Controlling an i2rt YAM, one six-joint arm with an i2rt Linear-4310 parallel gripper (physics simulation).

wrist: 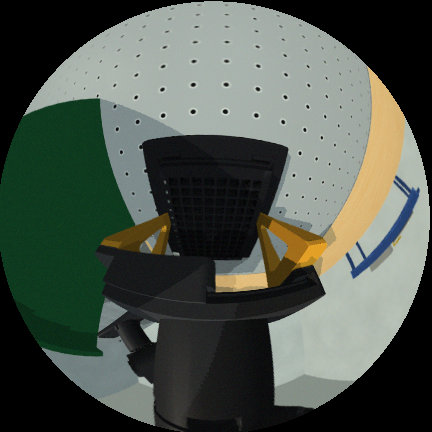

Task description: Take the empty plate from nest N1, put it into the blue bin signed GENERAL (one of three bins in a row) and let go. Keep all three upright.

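Frame: origin at the arm's base, x ahead, y right, z down, level; metres.
Where they show: gripper, fingertip midpoint: [213, 217]; arm's base at its link origin: [124, 321].
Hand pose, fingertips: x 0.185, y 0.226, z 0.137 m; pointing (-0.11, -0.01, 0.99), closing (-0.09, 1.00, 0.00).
Observation:
Each offset is from my fingertips to the top centre of the thing. "pt": to the spot under its first point. Level surfaces: height alone.
A black, tapering piece with a grid of small square openings {dx -0.002, dy +0.000, dz -0.014 m} [215, 200] lies on the perforated grey board, in the middle of the wrist view. It looks like the plate; no N1 label is legible, and I cannot tell a separate nest from it. My gripper [213, 217] is open, its two orange fingers apart on the left and right of the black piece's near part. I cannot tell how high the fingertips are above it. No bin with a readable GENERAL sign shows in the wrist view.
A large dark green surface {pt dx +0.074, dy -0.105, dz -0.070 m} [55, 215] stands close on the left. The perforated grey board {dz +0.012 m} [210, 72] has a light wooden edge [387, 125] on the right. Beyond that edge is a blue bar-like structure [392, 244] with thin posts. A dark cylindrical part [131, 336] shows at the lower left.

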